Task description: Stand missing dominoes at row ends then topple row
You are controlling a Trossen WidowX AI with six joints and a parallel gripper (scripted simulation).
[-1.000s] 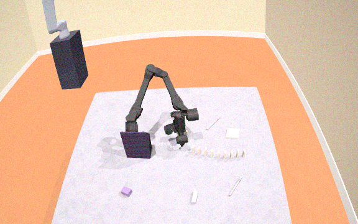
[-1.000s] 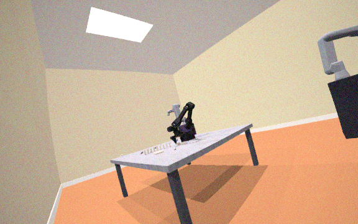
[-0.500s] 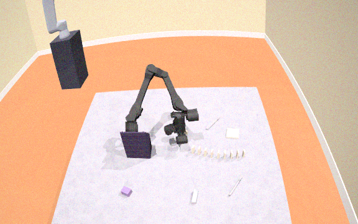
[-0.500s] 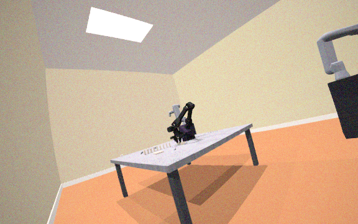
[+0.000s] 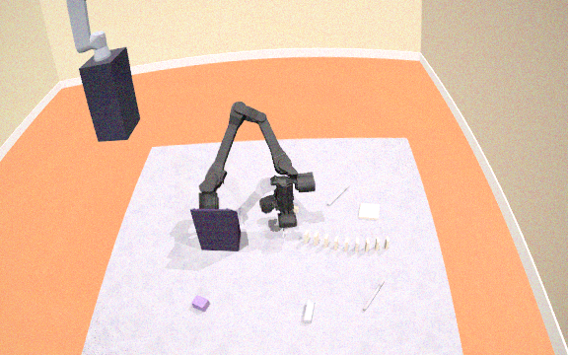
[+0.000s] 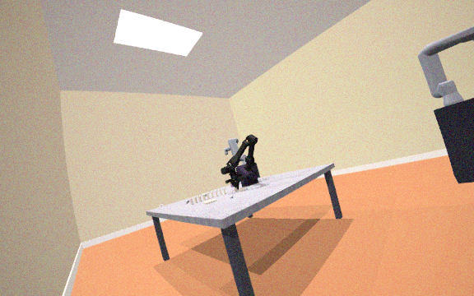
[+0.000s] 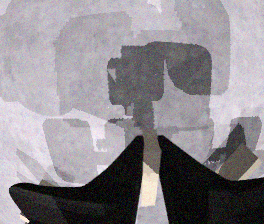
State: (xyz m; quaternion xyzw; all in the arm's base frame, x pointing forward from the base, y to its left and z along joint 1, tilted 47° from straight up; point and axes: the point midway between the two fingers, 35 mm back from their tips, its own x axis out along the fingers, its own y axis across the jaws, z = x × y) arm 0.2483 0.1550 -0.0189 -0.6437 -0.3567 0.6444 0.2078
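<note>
The thin grey rod lies 200 mm ahead of my gripper tip, 170 mm to the left of it and 10 mm below it. The rest, counted from my gripper tip: flat square tile 320 mm ahead, 70 mm to the left; purple block 410 mm to the right, 260 mm behind.
</note>
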